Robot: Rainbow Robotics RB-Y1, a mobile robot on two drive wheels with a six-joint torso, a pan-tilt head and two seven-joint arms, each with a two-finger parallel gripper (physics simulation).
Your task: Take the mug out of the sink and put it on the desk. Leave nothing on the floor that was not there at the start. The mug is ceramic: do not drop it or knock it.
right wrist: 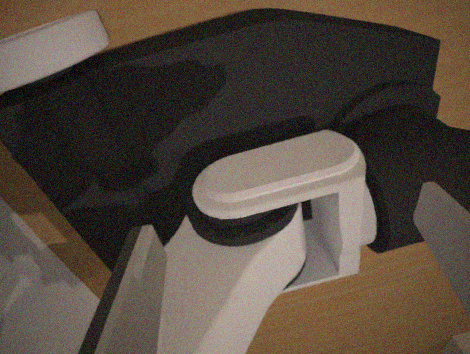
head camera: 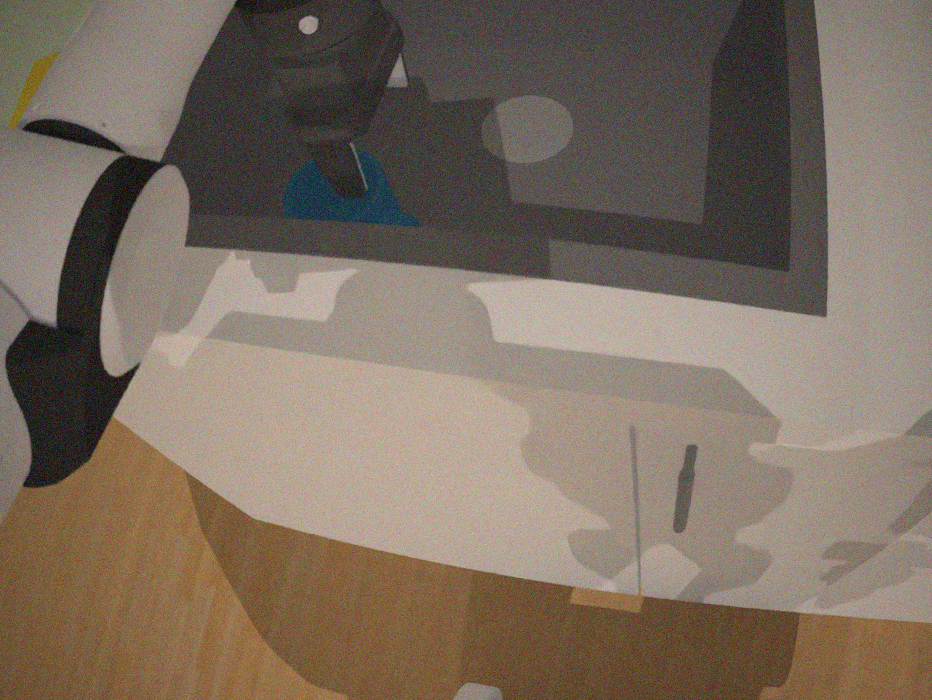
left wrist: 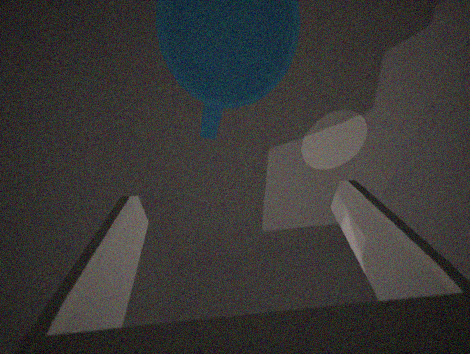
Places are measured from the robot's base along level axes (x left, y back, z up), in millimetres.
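Pixels of known places: left gripper, fingertip midpoint: [head camera: 376, 134] [left wrist: 241, 201]; right gripper, fingertip midpoint: [right wrist: 286, 221].
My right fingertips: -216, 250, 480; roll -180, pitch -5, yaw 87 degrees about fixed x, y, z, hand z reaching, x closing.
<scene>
Ahead of a thing's pixels: the offset from my right fingertips to its top centre, as dx, dy, dz. "*": to the spot under its first point. Level surfaces: height alone.
A blue mug @[+544, -689, +310] [head camera: 302, 194] [left wrist: 227, 50] is in the dark grey sink [head camera: 807, 150], near its front wall in the head view. Its small handle @[* +500, -676, +297] [left wrist: 211, 122] points toward my fingers in the left wrist view; the mug's far part is cut off by the picture's top edge. My left gripper [head camera: 350, 188] [left wrist: 241, 201] is open and empty. Its fingertips overlap the mug in the head view, but in the left wrist view the mug lies beyond them, not between them. My right gripper [right wrist: 286, 221] is open and empty. The desk cannot be made out.
A round drain [head camera: 527, 128] [left wrist: 335, 142] shows in the sink floor. The pale counter edge [head camera: 640, 320] runs in front of the sink, above a cabinet with a dark handle [head camera: 684, 489]. The robot's dark base [right wrist: 300, 60] and white parts lie below my right gripper, over the wooden floor @[dz -479] [head camera: 135, 587] [right wrist: 350, 310].
</scene>
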